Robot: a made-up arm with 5 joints.
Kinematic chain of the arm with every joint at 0, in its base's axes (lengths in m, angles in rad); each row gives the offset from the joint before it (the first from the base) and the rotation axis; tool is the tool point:
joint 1: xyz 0 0 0.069 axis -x
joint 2: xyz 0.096 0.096 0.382 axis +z
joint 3: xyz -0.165 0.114 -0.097 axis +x
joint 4: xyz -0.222 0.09 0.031 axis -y
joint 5: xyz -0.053 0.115 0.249 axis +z
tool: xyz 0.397 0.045 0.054
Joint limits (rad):
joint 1: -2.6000..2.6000
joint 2: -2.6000..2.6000
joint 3: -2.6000..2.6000
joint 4: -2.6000..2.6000
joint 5: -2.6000..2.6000
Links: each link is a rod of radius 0.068 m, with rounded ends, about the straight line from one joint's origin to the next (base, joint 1, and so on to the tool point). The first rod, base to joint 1, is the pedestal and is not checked.
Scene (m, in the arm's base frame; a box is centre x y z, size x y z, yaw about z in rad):
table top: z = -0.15
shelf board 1: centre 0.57 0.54 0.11 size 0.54 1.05 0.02 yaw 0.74
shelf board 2: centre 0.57 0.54 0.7 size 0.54 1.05 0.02 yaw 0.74
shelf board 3: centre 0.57 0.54 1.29 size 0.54 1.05 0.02 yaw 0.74
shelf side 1: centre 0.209 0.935 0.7 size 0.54 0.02 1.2 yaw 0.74
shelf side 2: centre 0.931 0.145 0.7 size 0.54 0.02 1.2 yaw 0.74
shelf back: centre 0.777 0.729 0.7 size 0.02 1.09 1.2 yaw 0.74
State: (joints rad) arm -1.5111 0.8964 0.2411 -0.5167 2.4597
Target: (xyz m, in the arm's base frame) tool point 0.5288 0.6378 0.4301
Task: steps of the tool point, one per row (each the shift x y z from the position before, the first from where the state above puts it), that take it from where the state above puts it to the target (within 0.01 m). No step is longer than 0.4 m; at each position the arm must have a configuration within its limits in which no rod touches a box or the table.
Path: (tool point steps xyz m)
1: -0.0606 0.1197 0.3656
2: 0.0885 0.2143 0.3126
3: 0.2024 0.2649 0.1723
4: 0.2361 0.2557 -0.0117
5: 0.1772 0.1884 -0.1738
6: 0.0543 0.0816 -0.2548
7: 0.0844 0.1090 0.0482
8: 0.1058 0.1069 0.0101
9: 0.1142 0.0907 -0.0207
10: 0.1072 0.0692 -0.0376

